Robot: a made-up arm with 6 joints.
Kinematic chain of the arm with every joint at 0, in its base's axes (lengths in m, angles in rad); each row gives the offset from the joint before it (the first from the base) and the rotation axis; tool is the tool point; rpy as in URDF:
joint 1: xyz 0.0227 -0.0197 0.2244 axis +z
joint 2: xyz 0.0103 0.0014 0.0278 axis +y
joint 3: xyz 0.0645 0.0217 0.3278 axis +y
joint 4: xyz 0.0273 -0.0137 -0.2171 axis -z
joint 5: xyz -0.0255 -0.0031 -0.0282 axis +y
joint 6: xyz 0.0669 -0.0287 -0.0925 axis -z
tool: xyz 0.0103 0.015 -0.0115 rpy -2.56 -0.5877 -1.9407
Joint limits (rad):
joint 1: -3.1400..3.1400
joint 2: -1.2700..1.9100
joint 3: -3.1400..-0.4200
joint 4: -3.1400..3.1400
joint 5: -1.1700..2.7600
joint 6: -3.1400..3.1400
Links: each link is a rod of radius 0.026 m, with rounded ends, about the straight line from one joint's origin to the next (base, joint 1, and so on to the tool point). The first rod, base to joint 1, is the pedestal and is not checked.
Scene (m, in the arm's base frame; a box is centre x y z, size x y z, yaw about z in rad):
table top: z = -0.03
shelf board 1: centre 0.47 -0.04 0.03 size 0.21 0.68 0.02 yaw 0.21
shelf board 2: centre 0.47 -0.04 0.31 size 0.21 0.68 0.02 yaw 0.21
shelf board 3: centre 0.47 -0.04 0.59 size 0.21 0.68 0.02 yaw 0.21
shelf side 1: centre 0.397 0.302 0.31 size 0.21 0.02 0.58 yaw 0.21
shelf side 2: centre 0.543 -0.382 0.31 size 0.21 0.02 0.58 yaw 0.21
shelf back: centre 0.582 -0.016 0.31 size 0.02 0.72 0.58 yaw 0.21
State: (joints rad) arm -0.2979 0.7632 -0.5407 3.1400 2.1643 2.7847
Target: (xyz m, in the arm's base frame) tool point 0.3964 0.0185 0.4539
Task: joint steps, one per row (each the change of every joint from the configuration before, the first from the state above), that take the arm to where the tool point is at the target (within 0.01 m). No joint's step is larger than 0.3 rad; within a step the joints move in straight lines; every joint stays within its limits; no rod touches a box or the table.
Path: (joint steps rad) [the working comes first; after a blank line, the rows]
Joints at the target: -0.0887 0.1468 -0.6334 3.0532 2.3582 2.8096
Straight joint move there: touches shelf board 2.

1: -0.1438 -0.0019 0.0241 -0.2551 -0.0741 0.0051
2: -0.1438 -0.0019 0.0242 -0.2551 -0.0740 0.0051
3: -0.1438 -0.0018 0.0241 -0.2550 -0.0741 0.0051
4: -0.1438 -0.0019 0.0242 -0.2551 -0.0740 0.0051
5: -0.1438 -0.0019 0.0241 -0.2551 -0.0741 0.0050
6: 0.1181 -0.1930 0.0000 0.0975 0.2415 0.0322
7: 0.1181 -0.1929 0.0000 0.0975 0.2415 0.0322
8: 0.1180 -0.1930 0.0000 0.0974 0.2415 0.0321
9: 0.1181 -0.1930 0.0000 0.0975 0.2415 0.0322
10: 0.1520 0.0550 -0.0711 0.2663 -0.1339 -0.0431
11: 0.1519 0.0550 -0.0712 0.2662 -0.1339 -0.0430
12: 0.1520 0.0549 -0.0711 0.2662 -0.1340 -0.0431

